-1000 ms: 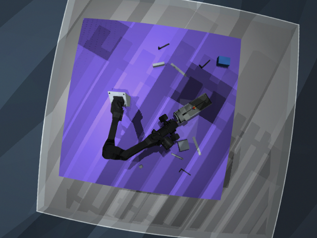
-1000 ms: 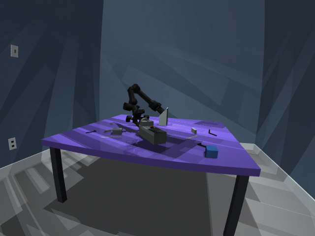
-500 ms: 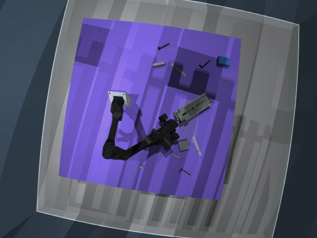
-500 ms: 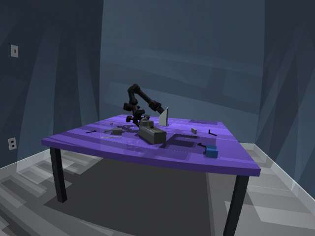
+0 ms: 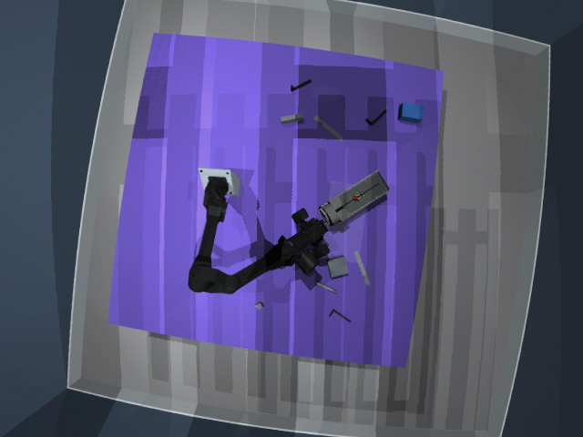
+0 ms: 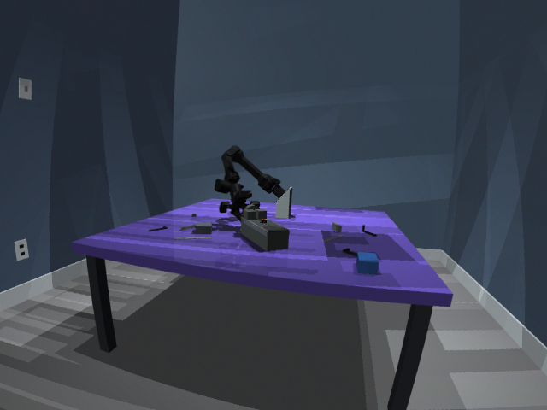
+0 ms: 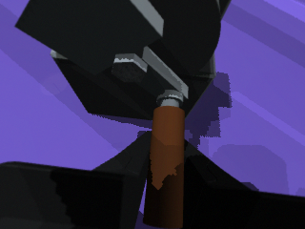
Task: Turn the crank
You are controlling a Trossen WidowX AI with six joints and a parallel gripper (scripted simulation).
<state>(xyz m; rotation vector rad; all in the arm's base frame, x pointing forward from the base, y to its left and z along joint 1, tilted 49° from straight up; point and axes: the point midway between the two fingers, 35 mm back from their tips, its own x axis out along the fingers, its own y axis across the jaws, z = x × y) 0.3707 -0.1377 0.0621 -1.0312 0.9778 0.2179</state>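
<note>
The brown crank handle lies 30 mm above my gripper tip, 10 mm to the right of it and 10 mm behind it. Also, from my gripper tip: dark L-shaped key (360 mm to the right, 90 mm ahead, 40 mm below); red pointer (110 mm to the left, 110 mm ahead, 40 mm above); grey block (160 mm to the right, 70 mm ahead, 20 mm below).
</note>
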